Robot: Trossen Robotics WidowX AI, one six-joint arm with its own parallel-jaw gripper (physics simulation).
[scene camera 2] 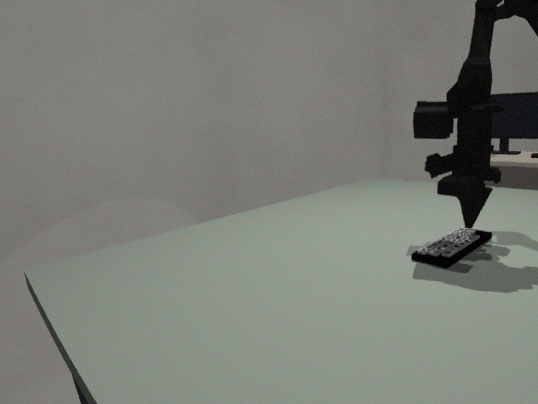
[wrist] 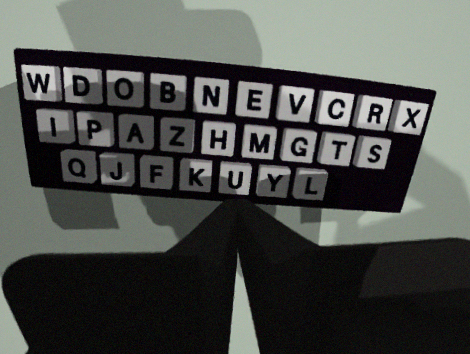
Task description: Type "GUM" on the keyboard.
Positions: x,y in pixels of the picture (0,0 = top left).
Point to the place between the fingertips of the gripper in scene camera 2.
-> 468,227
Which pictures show the black keyboard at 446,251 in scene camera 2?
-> Scene camera 2 and the wrist view: all of them.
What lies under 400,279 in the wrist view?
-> The gripper.
